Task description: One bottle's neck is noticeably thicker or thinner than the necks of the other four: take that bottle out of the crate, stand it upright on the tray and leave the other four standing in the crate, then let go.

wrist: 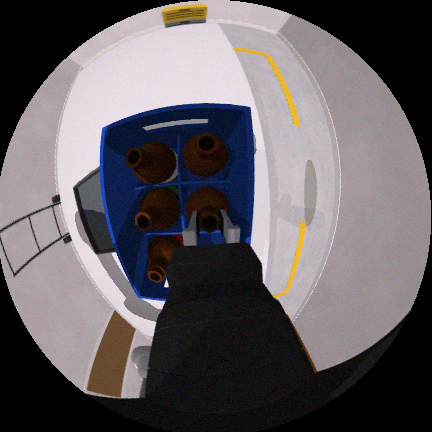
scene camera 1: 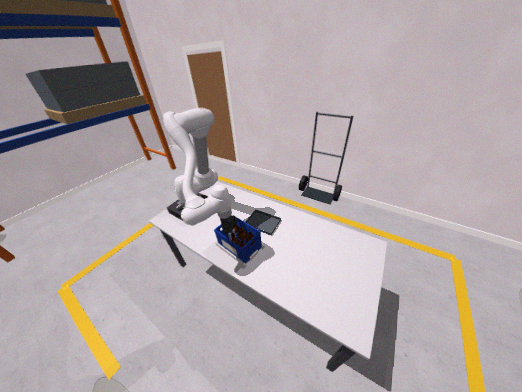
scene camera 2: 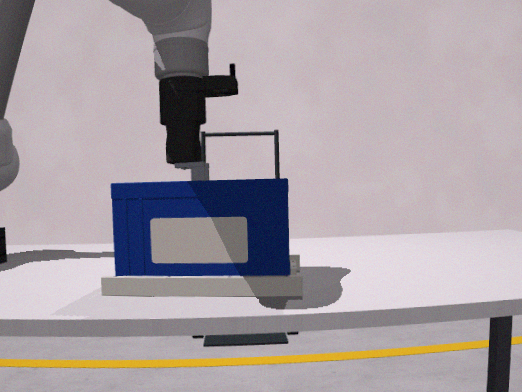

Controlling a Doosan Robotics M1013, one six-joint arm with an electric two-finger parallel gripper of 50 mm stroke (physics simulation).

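Places are measured from the arm's base along level axes (x ahead, y left, z up), in centimetres.
Pixels of known places: gripper, fingertip midpoint: (wrist: 208, 217) (scene camera 1: 232, 237).
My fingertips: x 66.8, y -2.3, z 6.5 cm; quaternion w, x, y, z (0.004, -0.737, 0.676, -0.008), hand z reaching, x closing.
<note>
For each thing: its top centre in the pictures, then the offset to it from my fingertips. "spot": a spot on its surface instead. Level surfaces: height alone.
- blue crate, top centre: (wrist: 169, 226) (scene camera 2: 207, 181) (scene camera 1: 236, 230) dx -0.1, dy +4.5, dz +3.6 cm
- upper bottle, top centre: (wrist: 132, 156) dx +8.0, dy +9.5, dz +2.4 cm
- middle bottle, top centre: (wrist: 142, 221) (scene camera 1: 241, 228) dx +0.0, dy +8.4, dz +2.4 cm
- lower bottle, top centre: (wrist: 154, 276) dx -9.2, dy +8.3, dz +2.4 cm
- dark tray, surface spot: (wrist: 92, 212) spot: dx -3.6, dy +37.2, dz -13.4 cm
- pale slab, surface spot: (scene camera 2: 200, 287) spot: dx +1.0, dy -5.9, dz -12.5 cm
- white table, surface height: dz -13.9 cm
The blue crate (scene camera 1: 253, 251) (scene camera 2: 267, 240) (wrist: 246, 150) stands on the table with brown bottles in its compartments. My gripper (scene camera 2: 200, 172) (wrist: 208, 217) is shut on the neck of the bottle (wrist: 207, 198) in the right column's middle compartment in the wrist view. That bottle is upright inside the crate. Above it in that view stands one bottle (wrist: 202, 162); the left column holds an upper bottle (wrist: 159, 162), a middle bottle (wrist: 162, 207) and a lower bottle (wrist: 162, 249). My gripper body hides the lower right compartment. The dark tray (scene camera 1: 266, 222) (wrist: 92, 212) stands beside the crate.
A pale slab (scene camera 2: 200, 287) lies under the crate at the edge of the white table (scene camera 1: 320, 265) (scene camera 2: 400, 275) (wrist: 135, 65). A black box (scene camera 1: 175, 210) is near the arm's base. A hand truck (scene camera 1: 327, 153) and a shelf rack (scene camera 1: 135, 65) stand beyond the table.
</note>
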